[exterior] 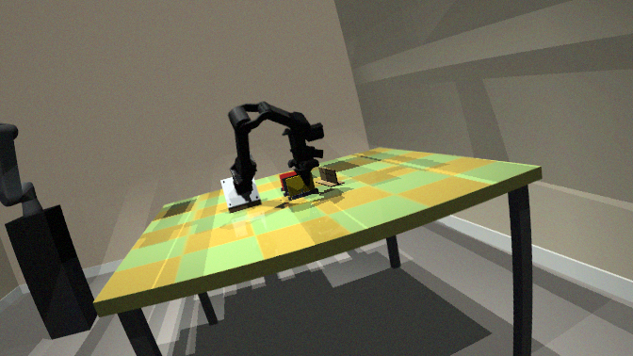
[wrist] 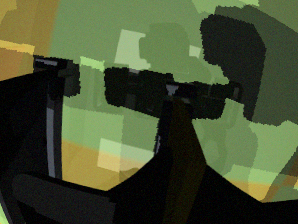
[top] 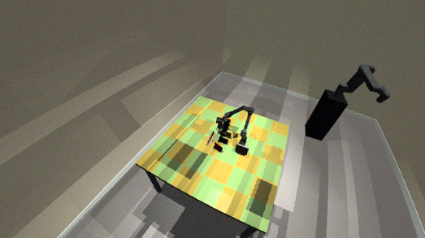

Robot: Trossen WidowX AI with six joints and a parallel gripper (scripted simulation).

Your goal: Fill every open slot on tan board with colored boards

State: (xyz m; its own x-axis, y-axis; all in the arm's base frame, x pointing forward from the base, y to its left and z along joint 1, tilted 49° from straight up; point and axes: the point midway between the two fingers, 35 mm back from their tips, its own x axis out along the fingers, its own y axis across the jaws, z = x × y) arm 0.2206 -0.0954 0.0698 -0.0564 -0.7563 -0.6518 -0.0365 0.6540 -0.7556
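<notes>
The tan board lies 120 mm ahead of my gripper tip, 110 mm to the left of it and 10 mm below it. The rest, counted from my gripper tip: yellow board 30 mm behind; red board 200 mm to the left; nearly black board 90 mm to the left, 20 mm behind.
</notes>
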